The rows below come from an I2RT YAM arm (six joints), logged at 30 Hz.
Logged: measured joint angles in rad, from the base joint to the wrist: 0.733 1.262 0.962 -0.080 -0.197 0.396; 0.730 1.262 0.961 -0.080 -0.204 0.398; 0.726 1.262 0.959 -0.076 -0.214 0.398; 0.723 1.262 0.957 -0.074 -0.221 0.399; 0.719 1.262 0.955 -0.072 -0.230 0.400; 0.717 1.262 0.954 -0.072 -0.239 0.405; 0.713 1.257 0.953 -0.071 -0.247 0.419; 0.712 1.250 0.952 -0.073 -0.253 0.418
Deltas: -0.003 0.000 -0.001 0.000 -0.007 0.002; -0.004 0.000 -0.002 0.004 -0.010 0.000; -0.003 0.000 -0.002 0.002 -0.007 0.001; -0.004 0.000 -0.002 0.002 -0.009 0.001; -0.002 0.000 -0.001 0.000 -0.009 0.005; -0.004 -0.005 -0.001 0.001 -0.008 0.014; -0.001 -0.007 -0.001 -0.002 -0.006 -0.001
